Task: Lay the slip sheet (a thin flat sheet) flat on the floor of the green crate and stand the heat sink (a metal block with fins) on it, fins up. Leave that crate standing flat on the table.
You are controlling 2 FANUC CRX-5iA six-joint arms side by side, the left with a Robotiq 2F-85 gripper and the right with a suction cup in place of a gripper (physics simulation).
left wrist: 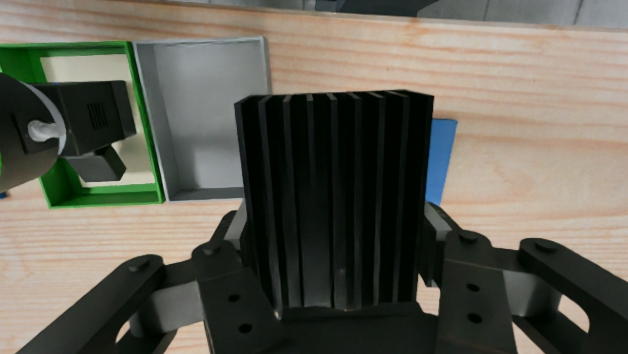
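The black heat sink (334,150) fills the middle of the left wrist view, its fins facing the camera. My left gripper (334,227) is shut on it, one finger at each side. The green crate (110,196) stands on the table at the left. The cream slip sheet (107,67) lies within its walls and looks flat. My right gripper (95,117), the suction tool, is over the sheet and covers part of it. Its cup is hidden beneath the tool body, so I cannot tell whether it holds the sheet.
A grey crate (205,95) stands directly against the right side of the green crate, and looks empty. A flat blue piece (442,160) shows partly behind the heat sink. The wooden table's far edge (300,11) runs along the top of the view.
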